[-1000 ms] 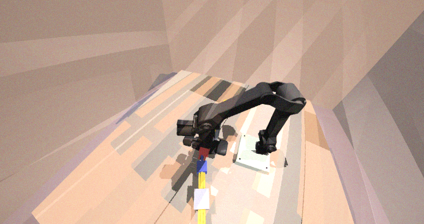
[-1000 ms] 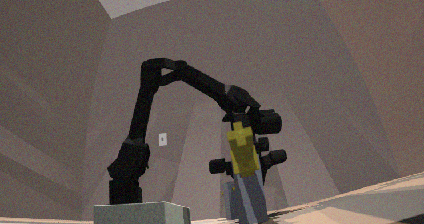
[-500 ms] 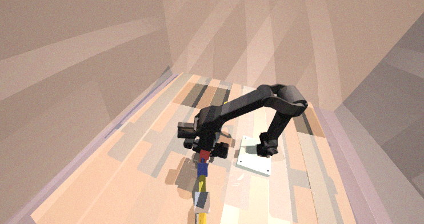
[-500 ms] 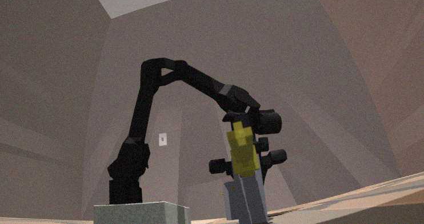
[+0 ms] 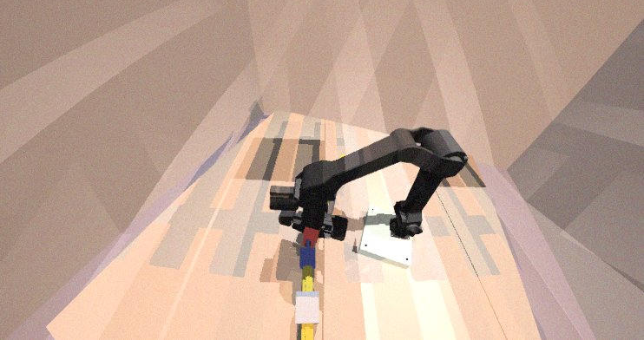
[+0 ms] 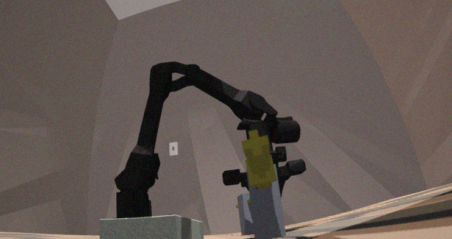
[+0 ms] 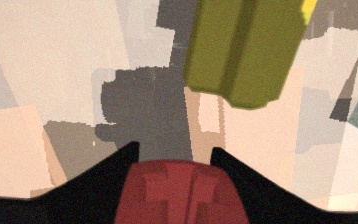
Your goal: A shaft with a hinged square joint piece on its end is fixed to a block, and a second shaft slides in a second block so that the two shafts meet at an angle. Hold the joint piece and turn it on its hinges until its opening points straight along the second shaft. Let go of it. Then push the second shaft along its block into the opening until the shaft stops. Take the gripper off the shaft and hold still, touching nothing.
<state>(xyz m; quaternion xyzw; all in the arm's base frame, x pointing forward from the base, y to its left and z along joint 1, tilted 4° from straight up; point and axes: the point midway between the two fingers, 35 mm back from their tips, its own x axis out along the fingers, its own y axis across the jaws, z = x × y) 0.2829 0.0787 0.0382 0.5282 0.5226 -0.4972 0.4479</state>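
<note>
My gripper tip is now 10 mm to the right of the red square joint piece and 40 mm below it.
</note>
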